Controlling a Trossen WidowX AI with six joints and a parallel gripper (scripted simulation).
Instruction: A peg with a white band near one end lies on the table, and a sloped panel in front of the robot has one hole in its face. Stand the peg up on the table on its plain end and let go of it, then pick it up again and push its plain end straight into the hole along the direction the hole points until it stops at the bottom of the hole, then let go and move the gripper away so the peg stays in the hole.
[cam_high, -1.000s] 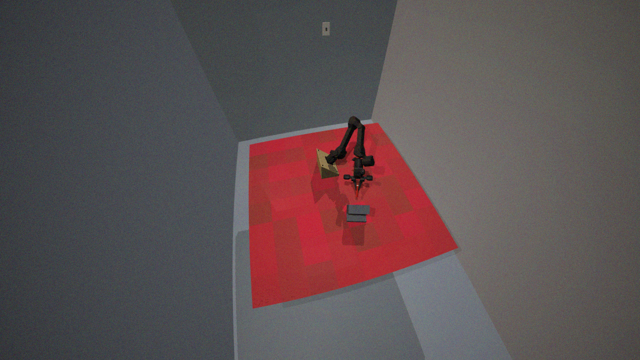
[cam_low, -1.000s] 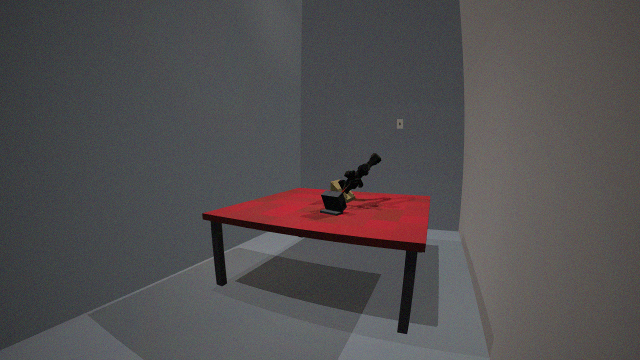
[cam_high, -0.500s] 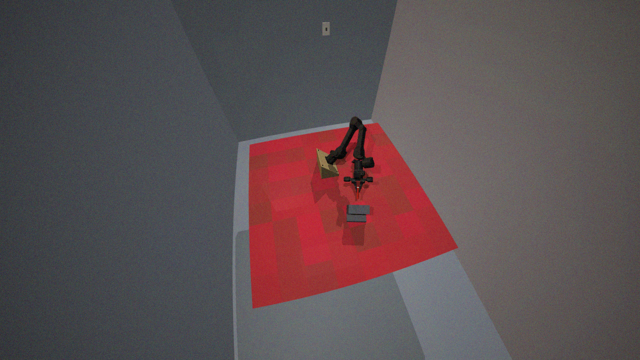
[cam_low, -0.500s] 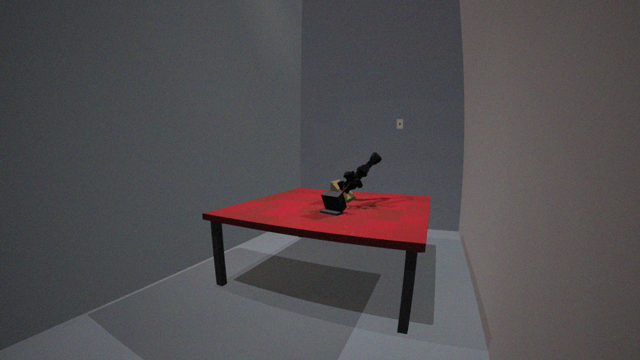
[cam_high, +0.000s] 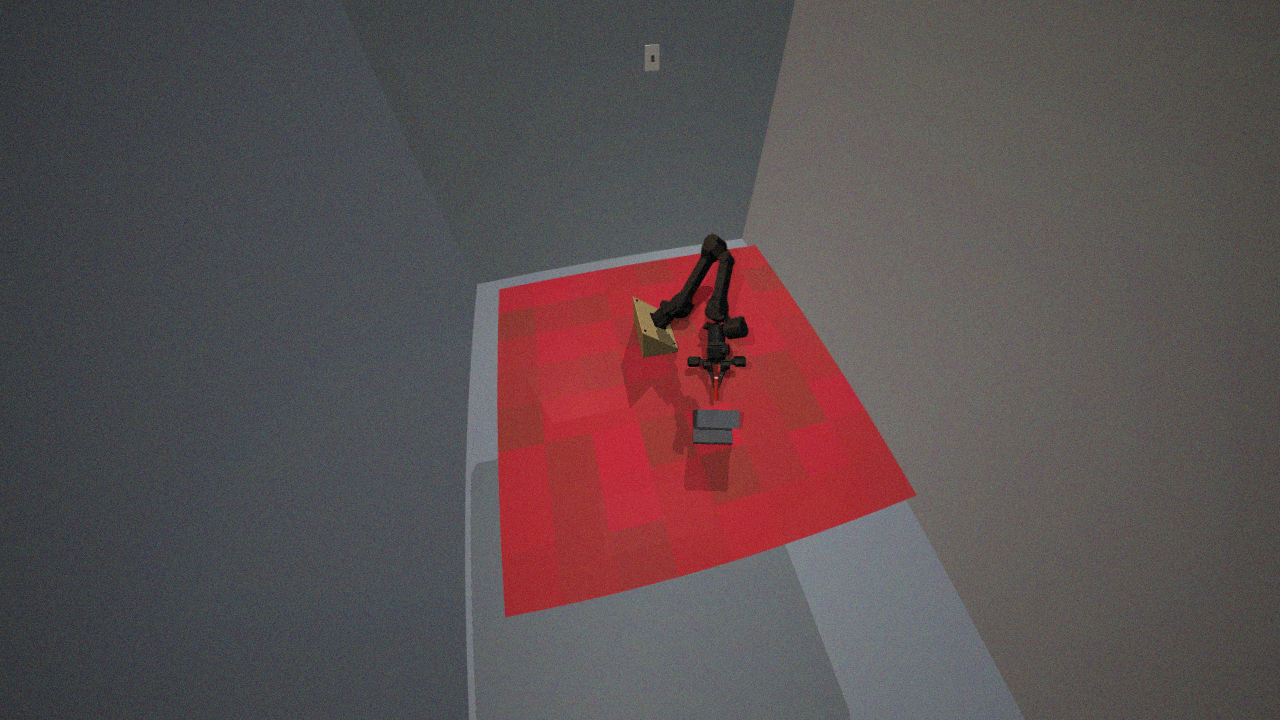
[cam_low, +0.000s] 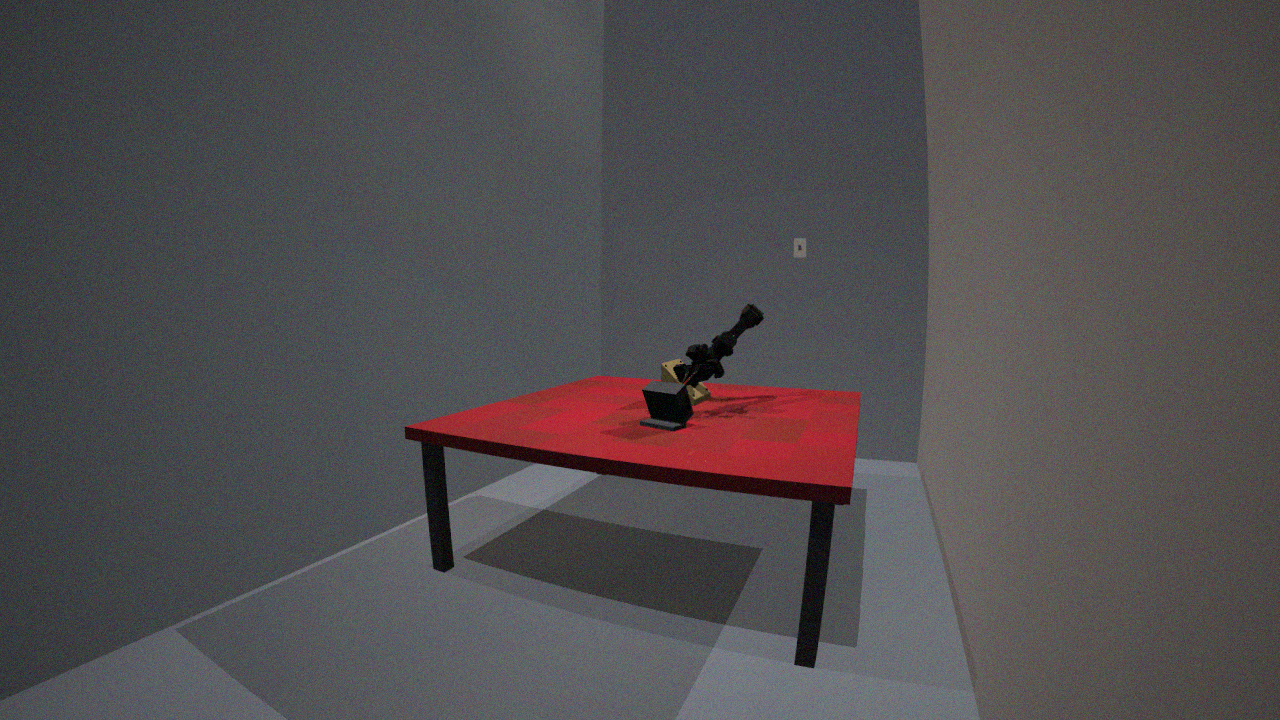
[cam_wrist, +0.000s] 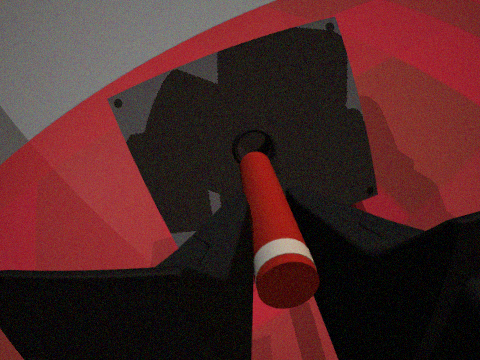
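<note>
Now: gripper tip 8 cm short of the grey sloped panel, 5 cm above it and 3 cm to the left of it. From my gripper tip the other things lie so: red peg: 1 cm to the left, 1 cm behind, 1 cm above.
</note>
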